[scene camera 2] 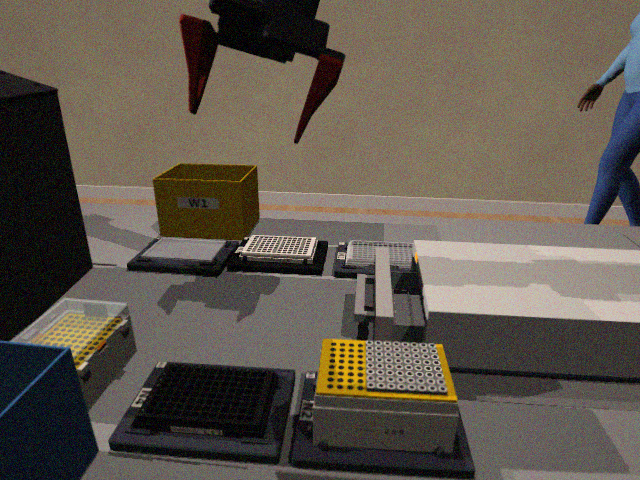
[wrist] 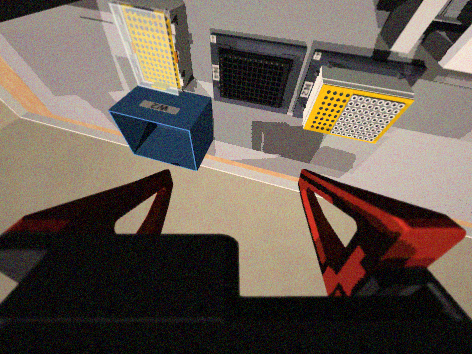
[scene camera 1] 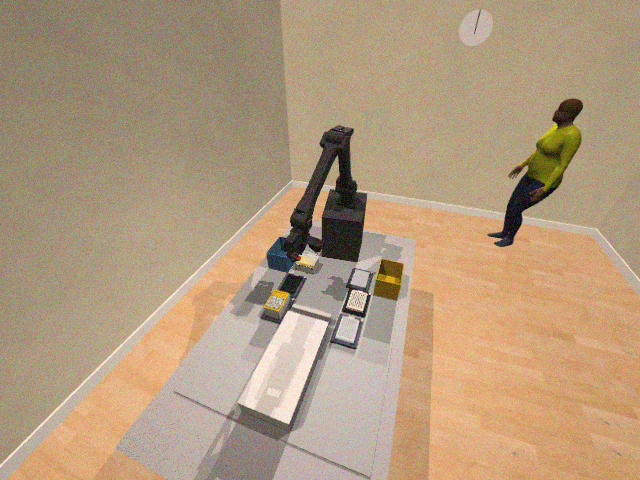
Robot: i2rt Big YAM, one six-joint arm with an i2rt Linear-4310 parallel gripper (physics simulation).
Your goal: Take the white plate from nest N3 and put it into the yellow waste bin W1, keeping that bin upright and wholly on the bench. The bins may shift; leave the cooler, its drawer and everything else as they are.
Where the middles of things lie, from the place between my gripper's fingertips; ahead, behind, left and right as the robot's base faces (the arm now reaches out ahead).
I see the black plate (scene camera 2: 231, 402) 30 mm behind my hand, 60 mm to the right of it and 260 mm below it. Round my hand: yellow-topped tip rack (scene camera 2: 369, 394): 140 mm ahead, 40 mm to the right, 240 mm below; nest N3 (scene camera 2: 234, 263): 70 mm behind, 310 mm to the left, 280 mm below; blue bin (scene camera 2: 52, 426): 190 mm behind, 210 mm to the right, 220 mm below.
